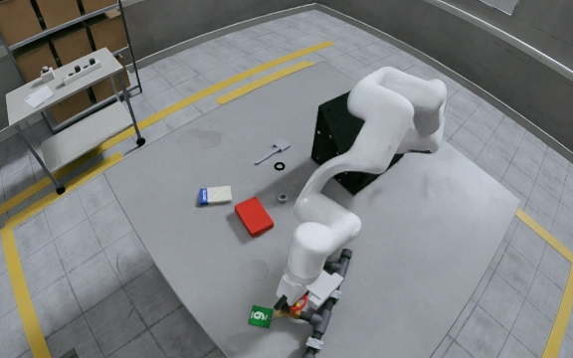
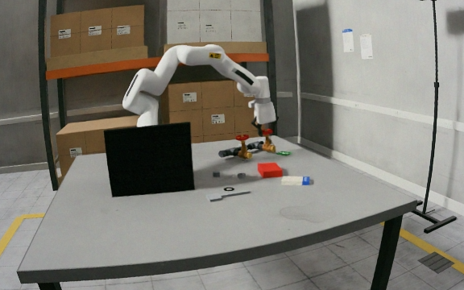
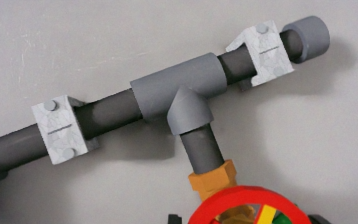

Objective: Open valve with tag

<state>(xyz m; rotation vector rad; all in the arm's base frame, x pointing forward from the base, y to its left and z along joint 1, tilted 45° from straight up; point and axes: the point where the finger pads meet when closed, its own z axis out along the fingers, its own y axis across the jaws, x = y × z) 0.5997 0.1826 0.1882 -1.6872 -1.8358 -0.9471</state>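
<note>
The green tag is 110 mm below my hand, 70 mm ahead of it and 30 mm to the right of it. The rest, counted from my hand: grey nut: 320 mm to the right, 230 mm behind, 110 mm below; then white-and-blue box: 470 mm to the right, 110 mm below, 50 mm behind; then red block: 320 mm to the right, 110 mm behind, 100 mm below.
</note>
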